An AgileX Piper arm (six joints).
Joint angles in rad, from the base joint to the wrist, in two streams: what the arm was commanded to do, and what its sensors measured. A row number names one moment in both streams.
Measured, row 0:
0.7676 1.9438 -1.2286 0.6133 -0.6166 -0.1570
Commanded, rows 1 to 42:
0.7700 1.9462 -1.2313 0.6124 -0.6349 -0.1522
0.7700 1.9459 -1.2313 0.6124 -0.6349 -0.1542
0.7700 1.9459 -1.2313 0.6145 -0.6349 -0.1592
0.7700 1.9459 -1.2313 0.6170 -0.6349 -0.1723
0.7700 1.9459 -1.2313 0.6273 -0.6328 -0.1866
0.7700 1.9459 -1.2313 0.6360 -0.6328 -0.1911
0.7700 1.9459 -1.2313 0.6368 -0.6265 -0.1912
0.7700 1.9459 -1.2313 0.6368 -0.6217 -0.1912
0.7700 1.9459 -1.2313 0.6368 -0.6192 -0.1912
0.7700 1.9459 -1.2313 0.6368 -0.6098 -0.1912
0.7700 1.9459 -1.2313 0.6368 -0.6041 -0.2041
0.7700 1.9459 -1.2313 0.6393 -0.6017 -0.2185
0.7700 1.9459 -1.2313 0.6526 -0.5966 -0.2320
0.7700 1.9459 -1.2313 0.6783 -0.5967 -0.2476
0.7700 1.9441 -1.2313 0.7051 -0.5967 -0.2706
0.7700 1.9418 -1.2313 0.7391 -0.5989 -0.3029
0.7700 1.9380 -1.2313 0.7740 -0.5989 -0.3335
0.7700 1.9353 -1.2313 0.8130 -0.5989 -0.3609
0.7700 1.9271 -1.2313 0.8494 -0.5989 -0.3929
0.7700 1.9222 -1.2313 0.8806 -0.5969 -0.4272
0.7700 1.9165 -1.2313 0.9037 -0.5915 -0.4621
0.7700 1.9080 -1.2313 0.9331 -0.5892 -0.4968
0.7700 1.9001 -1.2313 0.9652 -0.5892 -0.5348
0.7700 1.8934 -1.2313 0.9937 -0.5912 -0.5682
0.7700 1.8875 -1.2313 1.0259 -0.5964 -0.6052
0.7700 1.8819 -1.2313 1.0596 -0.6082 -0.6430
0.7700 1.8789 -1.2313 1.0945 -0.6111 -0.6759
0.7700 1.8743 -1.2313 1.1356 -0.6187 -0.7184
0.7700 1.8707 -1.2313 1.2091 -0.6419 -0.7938
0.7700 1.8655 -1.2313 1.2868 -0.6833 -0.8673
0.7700 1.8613 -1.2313 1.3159 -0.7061 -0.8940
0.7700 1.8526 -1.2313 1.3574 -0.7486 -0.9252
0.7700 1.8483 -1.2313 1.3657 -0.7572 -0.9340
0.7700 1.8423 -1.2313 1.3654 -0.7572 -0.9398
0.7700 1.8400 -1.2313 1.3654 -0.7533 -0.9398
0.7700 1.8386 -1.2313 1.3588 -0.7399 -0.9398
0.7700 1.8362 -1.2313 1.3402 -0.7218 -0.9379
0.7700 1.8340 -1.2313 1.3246 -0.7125 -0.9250
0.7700 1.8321 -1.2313 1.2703 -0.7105 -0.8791
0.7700 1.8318 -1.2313 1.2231 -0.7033 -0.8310
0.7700 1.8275 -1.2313 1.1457 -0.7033 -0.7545
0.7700 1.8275 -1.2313 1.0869 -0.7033 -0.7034
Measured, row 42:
0.7676 1.8448 -1.2286 1.2653 -0.7106 -0.8537
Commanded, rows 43 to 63:
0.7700 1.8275 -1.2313 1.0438 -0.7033 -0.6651
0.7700 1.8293 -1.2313 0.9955 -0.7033 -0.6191
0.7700 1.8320 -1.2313 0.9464 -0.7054 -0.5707
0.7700 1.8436 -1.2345 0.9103 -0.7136 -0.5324
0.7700 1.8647 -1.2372 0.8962 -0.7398 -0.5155
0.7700 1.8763 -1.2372 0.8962 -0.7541 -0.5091
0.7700 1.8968 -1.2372 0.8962 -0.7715 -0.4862
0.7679 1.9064 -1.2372 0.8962 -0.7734 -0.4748
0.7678 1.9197 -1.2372 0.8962 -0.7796 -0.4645
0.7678 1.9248 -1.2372 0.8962 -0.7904 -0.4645
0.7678 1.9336 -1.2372 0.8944 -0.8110 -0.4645
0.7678 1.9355 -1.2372 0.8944 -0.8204 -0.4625
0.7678 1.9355 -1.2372 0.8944 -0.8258 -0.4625
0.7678 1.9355 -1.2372 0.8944 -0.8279 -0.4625
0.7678 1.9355 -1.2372 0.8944 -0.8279 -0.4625
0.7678 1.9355 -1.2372 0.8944 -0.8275 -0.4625
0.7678 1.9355 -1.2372 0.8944 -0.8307 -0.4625
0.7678 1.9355 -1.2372 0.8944 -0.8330 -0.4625
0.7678 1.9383 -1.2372 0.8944 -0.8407 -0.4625
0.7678 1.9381 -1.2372 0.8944 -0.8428 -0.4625
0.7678 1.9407 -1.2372 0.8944 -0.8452 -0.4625
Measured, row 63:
0.7676 1.9370 -1.2330 0.9070 -0.8179 -0.4698
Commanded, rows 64 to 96:
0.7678 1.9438 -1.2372 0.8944 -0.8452 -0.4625
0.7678 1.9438 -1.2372 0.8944 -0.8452 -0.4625
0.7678 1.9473 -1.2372 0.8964 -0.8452 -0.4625
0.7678 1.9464 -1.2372 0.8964 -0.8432 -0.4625
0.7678 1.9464 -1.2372 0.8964 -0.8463 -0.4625
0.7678 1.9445 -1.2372 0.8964 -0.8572 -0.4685
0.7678 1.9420 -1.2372 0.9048 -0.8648 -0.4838
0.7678 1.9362 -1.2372 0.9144 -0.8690 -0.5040
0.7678 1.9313 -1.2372 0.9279 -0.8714 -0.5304
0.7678 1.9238 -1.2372 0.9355 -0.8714 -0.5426
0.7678 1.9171 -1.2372 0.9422 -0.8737 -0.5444
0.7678 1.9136 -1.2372 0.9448 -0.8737 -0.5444
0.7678 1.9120 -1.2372 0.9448 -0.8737 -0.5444
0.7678 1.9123 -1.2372 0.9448 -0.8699 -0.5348
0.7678 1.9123 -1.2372 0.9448 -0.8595 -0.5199
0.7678 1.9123 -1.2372 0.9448 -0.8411 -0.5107
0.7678 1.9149 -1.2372 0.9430 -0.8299 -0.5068
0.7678 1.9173 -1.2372 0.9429 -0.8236 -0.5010
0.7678 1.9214 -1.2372 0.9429 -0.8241 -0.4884
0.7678 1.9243 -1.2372 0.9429 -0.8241 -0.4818
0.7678 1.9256 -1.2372 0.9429 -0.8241 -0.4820
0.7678 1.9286 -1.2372 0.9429 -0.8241 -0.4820
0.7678 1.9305 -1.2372 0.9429 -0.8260 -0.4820
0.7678 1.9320 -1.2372 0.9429 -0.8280 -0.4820
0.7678 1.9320 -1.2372 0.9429 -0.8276 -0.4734
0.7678 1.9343 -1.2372 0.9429 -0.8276 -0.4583
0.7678 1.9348 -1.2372 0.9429 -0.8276 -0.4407
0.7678 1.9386 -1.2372 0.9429 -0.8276 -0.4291
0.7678 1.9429 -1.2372 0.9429 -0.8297 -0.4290
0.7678 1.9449 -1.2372 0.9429 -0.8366 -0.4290
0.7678 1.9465 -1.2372 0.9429 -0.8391 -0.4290
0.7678 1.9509 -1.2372 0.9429 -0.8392 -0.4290
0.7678 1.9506 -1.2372 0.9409 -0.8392 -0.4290
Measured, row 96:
0.7676 1.9438 -1.2330 0.9461 -0.8248 -0.4387
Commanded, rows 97 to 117:
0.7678 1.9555 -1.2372 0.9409 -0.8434 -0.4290
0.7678 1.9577 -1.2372 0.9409 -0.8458 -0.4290
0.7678 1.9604 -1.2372 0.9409 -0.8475 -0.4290
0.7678 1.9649 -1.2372 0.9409 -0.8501 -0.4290
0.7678 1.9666 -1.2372 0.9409 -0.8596 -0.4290
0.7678 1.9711 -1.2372 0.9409 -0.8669 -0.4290
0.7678 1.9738 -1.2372 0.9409 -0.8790 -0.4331
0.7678 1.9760 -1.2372 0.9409 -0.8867 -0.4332
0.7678 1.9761 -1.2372 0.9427 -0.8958 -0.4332
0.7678 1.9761 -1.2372 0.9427 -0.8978 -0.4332
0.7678 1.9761 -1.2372 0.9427 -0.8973 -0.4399
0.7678 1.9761 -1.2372 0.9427 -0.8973 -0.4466
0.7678 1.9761 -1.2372 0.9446 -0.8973 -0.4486
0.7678 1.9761 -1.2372 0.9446 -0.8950 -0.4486
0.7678 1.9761 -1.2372 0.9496 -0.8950 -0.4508
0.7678 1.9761 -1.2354 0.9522 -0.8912 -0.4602
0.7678 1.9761 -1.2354 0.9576 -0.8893 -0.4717
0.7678 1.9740 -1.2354 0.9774 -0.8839 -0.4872
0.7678 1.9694 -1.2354 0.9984 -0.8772 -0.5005
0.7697 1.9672 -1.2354 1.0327 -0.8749 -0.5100
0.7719 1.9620 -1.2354 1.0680 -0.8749 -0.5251
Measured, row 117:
0.7676 1.9806 -1.2330 0.9774 -0.8762 -0.4698
